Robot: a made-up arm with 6 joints. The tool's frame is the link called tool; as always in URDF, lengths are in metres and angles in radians. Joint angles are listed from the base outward.
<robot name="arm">
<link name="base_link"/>
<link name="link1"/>
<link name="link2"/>
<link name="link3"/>
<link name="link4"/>
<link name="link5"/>
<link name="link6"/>
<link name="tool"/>
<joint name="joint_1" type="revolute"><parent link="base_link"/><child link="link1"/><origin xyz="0.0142 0.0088 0.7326"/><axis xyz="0 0 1"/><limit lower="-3.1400" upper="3.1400"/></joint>
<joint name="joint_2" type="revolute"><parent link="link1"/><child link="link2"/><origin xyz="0.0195 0.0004 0.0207"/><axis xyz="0 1 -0.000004"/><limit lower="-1.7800" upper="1.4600"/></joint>
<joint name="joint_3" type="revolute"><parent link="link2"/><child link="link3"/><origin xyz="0.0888 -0.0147 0.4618"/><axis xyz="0 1 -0.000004"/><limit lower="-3.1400" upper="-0.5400"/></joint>
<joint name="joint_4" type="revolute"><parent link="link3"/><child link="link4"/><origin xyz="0.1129 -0.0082 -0.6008"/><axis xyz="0 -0.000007 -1"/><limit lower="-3.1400" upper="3.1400"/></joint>
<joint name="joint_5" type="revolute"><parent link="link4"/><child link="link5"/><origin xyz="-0.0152 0.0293 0.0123"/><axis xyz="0 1 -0.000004"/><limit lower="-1.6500" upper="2.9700"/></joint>
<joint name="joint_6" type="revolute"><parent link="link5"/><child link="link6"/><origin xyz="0.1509 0.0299 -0.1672"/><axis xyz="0 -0.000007 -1"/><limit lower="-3.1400" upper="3.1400"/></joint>
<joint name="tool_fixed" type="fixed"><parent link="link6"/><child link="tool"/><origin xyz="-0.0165 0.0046 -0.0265" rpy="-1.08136 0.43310 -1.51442"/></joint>
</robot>
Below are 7 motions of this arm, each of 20 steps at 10 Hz.
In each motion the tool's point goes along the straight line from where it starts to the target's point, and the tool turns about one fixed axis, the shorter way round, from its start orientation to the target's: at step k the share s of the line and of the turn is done. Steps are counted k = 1, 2, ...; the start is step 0. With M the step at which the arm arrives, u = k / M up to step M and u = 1 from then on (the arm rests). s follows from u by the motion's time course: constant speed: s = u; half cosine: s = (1 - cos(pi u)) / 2; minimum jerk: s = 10 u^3 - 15 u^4 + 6 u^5.
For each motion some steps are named. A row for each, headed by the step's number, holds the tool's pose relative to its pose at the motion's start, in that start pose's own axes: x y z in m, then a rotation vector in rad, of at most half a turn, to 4 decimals.
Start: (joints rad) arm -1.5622 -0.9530 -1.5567 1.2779 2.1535 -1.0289
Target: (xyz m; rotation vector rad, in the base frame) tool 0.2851 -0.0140 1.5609 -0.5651 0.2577 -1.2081
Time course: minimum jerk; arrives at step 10
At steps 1, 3, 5, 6, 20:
1: 0.0005 0.0001 -0.0005 -0.0033 0.0001 -0.0031
3: 0.0099 0.0019 -0.0102 -0.0625 0.0021 -0.0596
5: 0.0304 0.0059 -0.0312 -0.1917 0.0064 -0.1829
6: 0.0415 0.0081 -0.0426 -0.2618 0.0087 -0.2496
20: 0.0608 0.0118 -0.0625 -0.3835 0.0127 -0.3657

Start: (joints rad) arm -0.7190 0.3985 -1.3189 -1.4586 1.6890 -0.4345
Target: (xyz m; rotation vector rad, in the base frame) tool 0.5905 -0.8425 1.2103 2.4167 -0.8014 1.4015
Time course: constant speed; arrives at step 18
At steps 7, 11, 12, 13, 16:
7: 0.1109 -0.1150 -0.0998 -0.0426 0.1458 -0.2740
11: 0.1743 -0.1807 -0.1569 -0.0669 0.2291 -0.4306
12: 0.1901 -0.1971 -0.1711 -0.0730 0.2500 -0.4697
13: 0.2059 -0.2135 -0.1854 -0.0791 0.2708 -0.5088
16: 0.2535 -0.2628 -0.2282 -0.0973 0.3333 -0.6263

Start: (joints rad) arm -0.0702 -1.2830 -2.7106 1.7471 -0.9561 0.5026
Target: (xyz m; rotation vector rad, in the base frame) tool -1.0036 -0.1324 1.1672 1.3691 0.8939 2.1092
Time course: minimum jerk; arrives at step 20
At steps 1, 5, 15, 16, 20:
1: -0.0001 -0.0001 -0.0001 0.0001 0.0006 -0.0009
5: -0.0090 -0.0049 -0.0061 0.0112 0.0543 -0.0832
15: -0.0783 -0.0422 -0.0527 0.0968 0.4701 -0.7203
16: -0.0822 -0.0443 -0.0554 0.1017 0.4940 -0.7569
20: -0.0873 -0.0470 -0.0588 0.1080 0.5244 -0.8035

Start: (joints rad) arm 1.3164 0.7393 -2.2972 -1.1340 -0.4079 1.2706
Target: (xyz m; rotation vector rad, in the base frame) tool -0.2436 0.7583 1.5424 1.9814 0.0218 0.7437
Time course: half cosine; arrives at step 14
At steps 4, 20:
4: -0.0913 0.0264 0.0740 0.2309 -0.0606 0.0864
20: -0.4849 0.1402 0.3931 1.2268 -0.3220 0.4592

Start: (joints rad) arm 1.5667 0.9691 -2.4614 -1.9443 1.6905 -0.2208
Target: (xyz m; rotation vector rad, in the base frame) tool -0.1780 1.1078 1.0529 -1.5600 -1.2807 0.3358
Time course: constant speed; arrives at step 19
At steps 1, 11, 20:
1: -0.0017 -0.0236 0.0033 0.0207 -0.0286 0.0379
11: -0.0190 -0.2597 0.0358 0.2279 -0.3146 0.4165
20: -0.0328 -0.4485 0.0618 0.3937 -0.5434 0.7194

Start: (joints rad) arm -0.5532 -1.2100 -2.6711 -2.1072 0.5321 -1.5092
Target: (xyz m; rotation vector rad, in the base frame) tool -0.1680 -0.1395 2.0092 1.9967 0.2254 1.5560
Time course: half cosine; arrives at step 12
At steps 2, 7, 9, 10, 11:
2: -0.0033 0.0035 0.0691 0.0391 -0.0241 -0.0042
7: -0.0310 0.0327 0.6492 0.3670 -0.2264 -0.0393
9: -0.0421 0.0443 0.8804 0.4977 -0.3070 -0.0533
10: -0.0460 0.0484 0.9624 0.5440 -0.3356 -0.0582
11: -0.0485 0.0510 1.0139 0.5731 -0.3536 -0.0614

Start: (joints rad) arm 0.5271 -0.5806 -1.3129 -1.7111 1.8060 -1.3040
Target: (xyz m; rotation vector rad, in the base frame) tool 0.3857 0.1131 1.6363 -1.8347 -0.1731 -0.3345
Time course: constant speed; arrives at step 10
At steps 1, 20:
1: -0.0081 -0.0182 -0.0113 0.0669 -0.0236 0.0096
20: -0.0806 -0.1821 -0.1134 0.6693 -0.2358 0.0959

